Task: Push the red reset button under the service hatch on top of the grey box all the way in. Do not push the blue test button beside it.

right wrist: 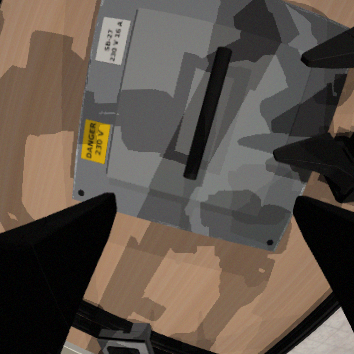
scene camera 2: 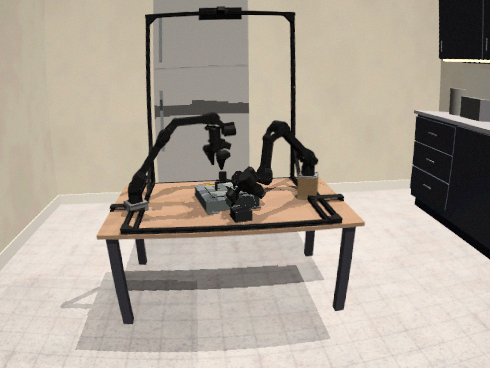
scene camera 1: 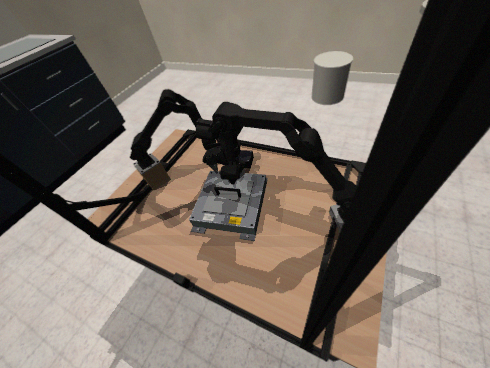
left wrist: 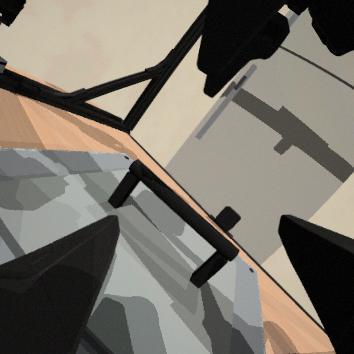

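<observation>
The grey box [scene camera 1: 200,218] [scene camera 2: 215,204] [left wrist: 100,160] [right wrist: 100,90] sits on the table. Its hatch panel [scene camera 1: 220,206] [right wrist: 150,45] looks closed, with a black bar handle [scene camera 1: 227,190] [left wrist: 185,210] [right wrist: 207,115] standing over it. Neither the red reset button nor the blue test button shows. My left gripper [left wrist: 199,223] [right wrist: 286,116] is open; in the right wrist view its fingers reach over the box's right side, apart from the handle. My right gripper [scene camera 2: 217,165] [right wrist: 206,203] is open and empty, hanging above the box.
A white label [right wrist: 113,41] and a yellow danger label [scene camera 1: 235,220] [right wrist: 95,141] mark one edge of the box top. A brown block [scene camera 1: 157,175] [scene camera 2: 307,187] supports the left arm's base. Black frame rails line the table [scene camera 1: 280,305], and a black post [scene camera 2: 293,100] rises behind it.
</observation>
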